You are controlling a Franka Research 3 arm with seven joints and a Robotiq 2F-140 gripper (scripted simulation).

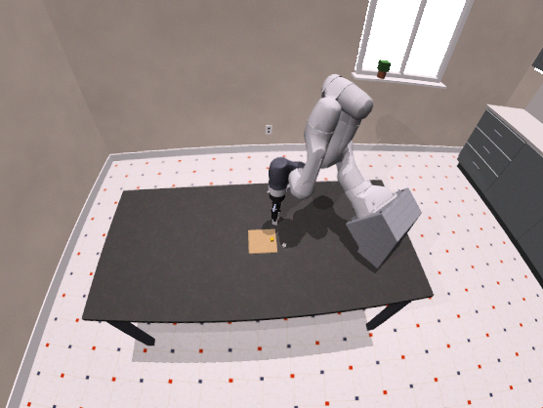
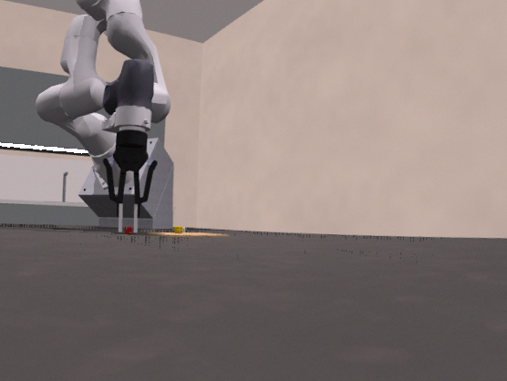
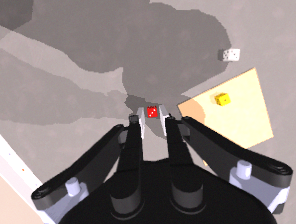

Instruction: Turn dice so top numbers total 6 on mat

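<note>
My hand is 3 cm above the red die. From my hand the other things lie so: tan mat 11 cm ahead, 9 cm to the left, 3 cm below; then yellow die 10 cm to the left, 6 cm ahead, 2 cm below; then white die 16 cm to the left, 3 cm below, 2 cm ahead.
</note>
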